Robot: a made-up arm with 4 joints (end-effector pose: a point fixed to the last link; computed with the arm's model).
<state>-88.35 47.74 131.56 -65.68</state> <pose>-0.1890 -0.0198 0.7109 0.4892 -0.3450 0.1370 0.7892</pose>
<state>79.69 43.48 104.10 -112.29</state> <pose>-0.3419 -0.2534 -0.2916 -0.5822 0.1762 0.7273 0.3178</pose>
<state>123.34 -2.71 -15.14 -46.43</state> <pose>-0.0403 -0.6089 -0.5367 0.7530 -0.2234 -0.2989 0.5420</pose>
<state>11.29 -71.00 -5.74 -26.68</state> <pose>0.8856 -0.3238 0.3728 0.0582 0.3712 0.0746 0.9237</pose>
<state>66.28 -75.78 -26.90 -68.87</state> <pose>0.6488 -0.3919 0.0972 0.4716 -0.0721 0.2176 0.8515</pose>
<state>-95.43 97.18 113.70 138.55</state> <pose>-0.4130 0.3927 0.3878 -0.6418 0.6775 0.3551 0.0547</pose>
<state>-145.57 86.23 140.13 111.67</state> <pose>-0.2328 0.6376 -0.0955 0.3610 -0.9093 -0.2031 0.0413</pose>
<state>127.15 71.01 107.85 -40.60</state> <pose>-0.2256 0.4610 -0.5583 -0.6435 0.4066 0.3418 0.5512</pose>
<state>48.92 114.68 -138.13 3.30</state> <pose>0.0125 -0.1146 0.2711 -0.3546 0.0628 -0.8509 0.3826</pose>
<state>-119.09 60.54 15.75 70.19</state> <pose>-0.3859 0.9014 0.0756 -0.8219 0.1496 -0.0087 0.5495</pose>
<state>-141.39 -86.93 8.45 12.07</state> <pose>0.9841 0.2288 0.4578 -0.5919 0.2084 -0.7305 0.2693</pose>
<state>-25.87 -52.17 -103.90 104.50</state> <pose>0.5806 -0.2204 0.0272 0.7167 -0.5106 0.4735 0.0368</pose>
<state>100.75 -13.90 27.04 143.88</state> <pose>0.4629 -0.2222 -0.2561 0.2073 0.4453 0.8700 0.0434</pose>
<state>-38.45 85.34 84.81 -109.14</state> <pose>-0.3882 -0.4153 0.2914 0.6537 -0.7374 0.1099 0.1294</pose>
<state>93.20 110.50 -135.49 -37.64</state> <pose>0.0352 0.0365 0.1203 -0.4361 0.1491 -0.6422 0.6125</pose>
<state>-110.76 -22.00 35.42 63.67</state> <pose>0.7120 0.6782 0.4337 -0.4133 0.4570 -0.4715 0.6308</pose>
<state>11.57 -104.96 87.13 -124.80</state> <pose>0.4288 -0.3653 0.0649 -0.2165 -0.0612 -0.6346 0.7394</pose>
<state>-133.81 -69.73 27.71 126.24</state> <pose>0.5727 0.0651 0.5095 0.2068 0.4814 -0.8400 0.1411</pose>
